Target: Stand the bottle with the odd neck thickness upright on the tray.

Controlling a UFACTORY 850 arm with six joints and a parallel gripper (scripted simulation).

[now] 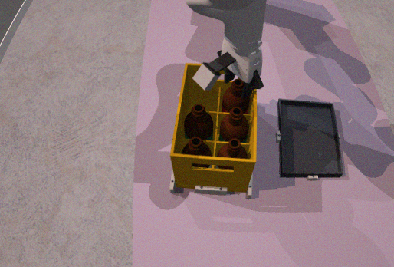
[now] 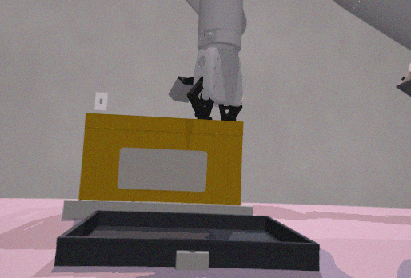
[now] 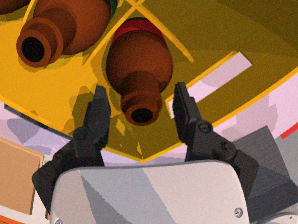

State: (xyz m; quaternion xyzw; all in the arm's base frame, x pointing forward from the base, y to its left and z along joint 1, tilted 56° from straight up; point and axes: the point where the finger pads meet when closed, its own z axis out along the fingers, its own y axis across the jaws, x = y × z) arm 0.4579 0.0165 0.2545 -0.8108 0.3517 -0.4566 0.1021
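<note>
The bottle lies 7 cm below my hand. From my hand the other things lie so: tray: 22 cm to the left, 15 cm below, 9 cm ahead; yellow crate: 8 cm ahead, 7 cm below, 6 cm to the right.
</note>
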